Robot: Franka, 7 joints.
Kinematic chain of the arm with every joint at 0, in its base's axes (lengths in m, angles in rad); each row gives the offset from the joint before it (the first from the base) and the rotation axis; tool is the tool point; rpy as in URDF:
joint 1: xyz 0 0 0.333 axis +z
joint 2: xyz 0 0 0 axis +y
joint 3: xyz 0 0 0.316 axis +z
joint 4: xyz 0.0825 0 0 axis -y
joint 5: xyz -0.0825 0 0.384 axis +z
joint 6: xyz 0 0 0 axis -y
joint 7: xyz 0.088 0 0 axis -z
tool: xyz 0 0 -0.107 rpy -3.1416 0 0
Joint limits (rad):
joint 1: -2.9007..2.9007
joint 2: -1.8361..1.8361
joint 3: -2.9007..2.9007
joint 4: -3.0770..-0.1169
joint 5: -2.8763..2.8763
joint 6: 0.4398..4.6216
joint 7: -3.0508..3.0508
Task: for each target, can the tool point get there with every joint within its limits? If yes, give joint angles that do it. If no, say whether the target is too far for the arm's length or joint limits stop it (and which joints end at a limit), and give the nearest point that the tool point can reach.
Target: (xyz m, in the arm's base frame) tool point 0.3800 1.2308 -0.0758
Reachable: no: too far | nearest point 0.2412 0.7813 0.0735 | short by 0.494 m
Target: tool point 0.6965 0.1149 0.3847
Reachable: yes | joints 0.8526 0.7764 -0.8290 -1.3934 -0.5721 1.8368 2.0640
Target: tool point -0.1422 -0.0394 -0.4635
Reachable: no: joint limits stop it (at a limit: joint 2) | nearest point -0.1658 -0.0459 -0.3490 | short by 0.117 m
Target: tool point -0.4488 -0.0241 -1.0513
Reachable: no: too far | nearest point -0.3507 -0.0458 -0.3551 | short by 0.703 m
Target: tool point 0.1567 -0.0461 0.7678
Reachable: yes | joints 1.2397 -1.2439 -0.0864 -2.1293 1.9837 3.9877 1.4527
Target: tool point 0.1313 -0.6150 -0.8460
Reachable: no: too far | nearest point 0.0949 -0.4443 -0.3325 | short by 0.542 m
